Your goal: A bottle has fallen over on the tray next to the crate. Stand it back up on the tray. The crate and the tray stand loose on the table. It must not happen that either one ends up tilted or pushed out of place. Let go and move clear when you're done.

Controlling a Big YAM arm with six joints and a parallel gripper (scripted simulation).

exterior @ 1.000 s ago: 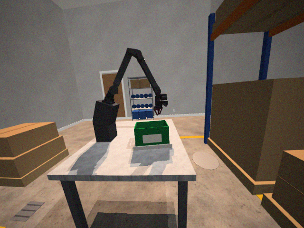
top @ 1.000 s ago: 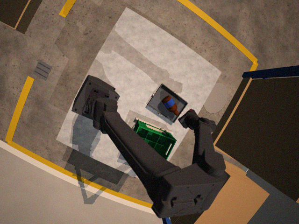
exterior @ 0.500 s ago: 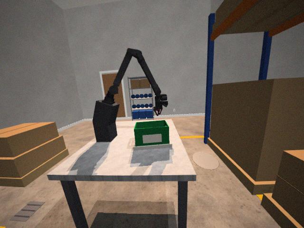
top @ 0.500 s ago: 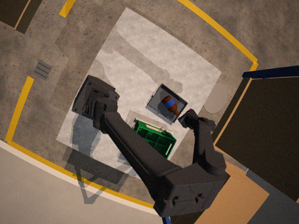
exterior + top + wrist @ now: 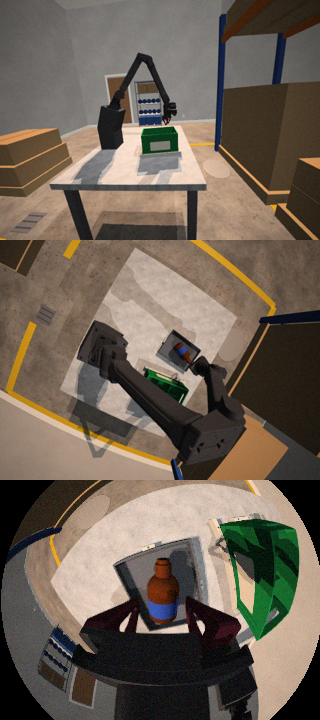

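Now: hand 50 mm past the brown bottle, 20 mm to the right of it and 120 mm above it. From my hand the other things lie so: green crate: 80 mm behind, 270 mm to the right, 80 mm below; then grey tray: 70 mm behind, 30 mm to the left, 150 mm below.
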